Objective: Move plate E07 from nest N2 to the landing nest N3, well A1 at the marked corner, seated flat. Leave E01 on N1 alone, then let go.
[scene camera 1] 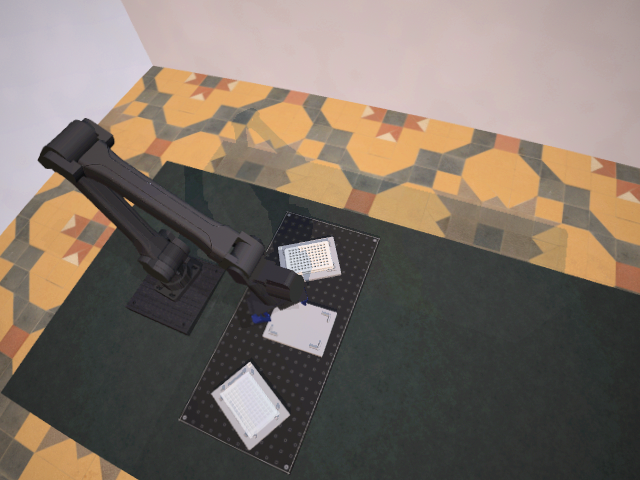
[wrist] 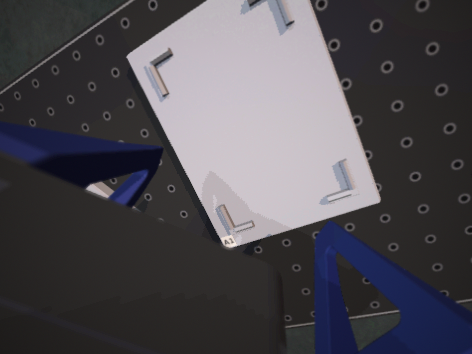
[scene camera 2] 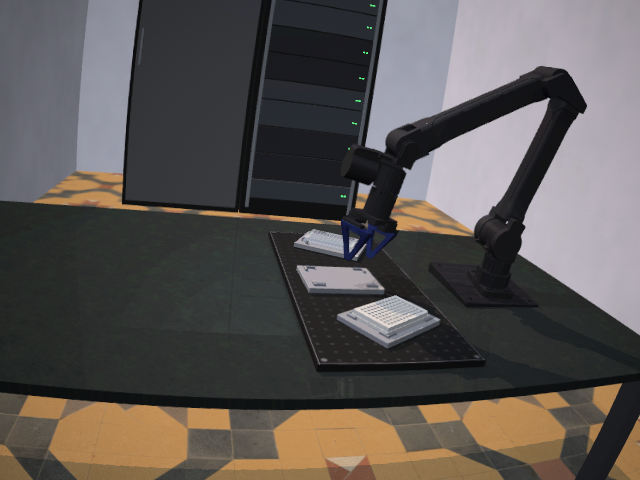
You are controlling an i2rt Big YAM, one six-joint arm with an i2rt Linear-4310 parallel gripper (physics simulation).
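My gripper (scene camera 1: 282, 311) (scene camera 2: 359, 257) (wrist: 244, 195) is open and empty, its blue fingers above the board beside the A1-marked end of the bare middle nest (scene camera 1: 305, 330) (scene camera 2: 341, 279) (wrist: 265, 120). That nest has raised L-shaped corner guides. A pale, translucent-looking plate (scene camera 1: 250, 403) (scene camera 2: 325, 238) sits on a tilted nest (scene camera 1: 279, 417) (scene camera 2: 320, 250) at one end of the board, low in scene view 1. A white plate with dark wells (scene camera 1: 309, 256) (scene camera 2: 392, 311) sits on the nest (scene camera 1: 336, 260) (scene camera 2: 356, 325) at the other end. Plate and nest names are not readable.
A black perforated board (scene camera 1: 201, 400) (scene camera 2: 330, 361) carries all the nests. It lies on a dark green table (scene camera 1: 439, 361) (scene camera 2: 155, 310). The arm's base plate (scene camera 1: 199, 310) (scene camera 2: 449, 284) stands beside the board. A server cabinet (scene camera 2: 310, 113) stands behind the table.
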